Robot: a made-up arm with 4 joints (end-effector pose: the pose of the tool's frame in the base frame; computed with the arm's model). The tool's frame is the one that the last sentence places.
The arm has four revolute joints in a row. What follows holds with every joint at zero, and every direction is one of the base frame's.
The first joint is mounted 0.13 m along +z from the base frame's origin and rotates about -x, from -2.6 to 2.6 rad.
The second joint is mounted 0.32 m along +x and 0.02 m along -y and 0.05 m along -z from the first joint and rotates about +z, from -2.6 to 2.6 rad.
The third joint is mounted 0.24 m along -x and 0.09 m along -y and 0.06 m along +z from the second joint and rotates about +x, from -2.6 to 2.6 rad.
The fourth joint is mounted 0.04 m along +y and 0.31 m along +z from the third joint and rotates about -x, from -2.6 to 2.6 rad.
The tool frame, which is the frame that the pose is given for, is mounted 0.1 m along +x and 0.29 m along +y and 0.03 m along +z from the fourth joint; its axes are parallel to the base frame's.
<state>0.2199 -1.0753 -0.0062 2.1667</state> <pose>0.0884 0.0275 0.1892 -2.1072 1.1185 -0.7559</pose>
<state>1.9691 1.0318 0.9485 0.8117</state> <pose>0.2785 0.3310 0.1625 -1.6475 1.0234 0.5831</pose>
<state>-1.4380 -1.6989 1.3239 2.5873</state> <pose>0.0756 0.1617 0.2624 0.1304 1.6596 -0.3713</pose>
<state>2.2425 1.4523 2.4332 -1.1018</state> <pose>0.8778 -0.1233 0.5185 1.0452 0.3855 -1.4922</pose>
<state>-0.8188 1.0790 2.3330 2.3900</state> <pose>0.2985 0.0038 -0.1026 0.6850 -0.4679 0.9992</pose>
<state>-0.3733 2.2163 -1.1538 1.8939</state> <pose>0.4652 -0.0953 0.1377 -1.2810 -2.6145 -0.3677</pose>
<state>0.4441 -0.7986 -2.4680 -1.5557</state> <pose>0.4181 0.0435 -0.4093 -1.2790 0.1995 -0.8367</pose>
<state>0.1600 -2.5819 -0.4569 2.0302</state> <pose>0.3701 0.1729 0.1732 -0.8070 2.6591 -1.1470</pose>
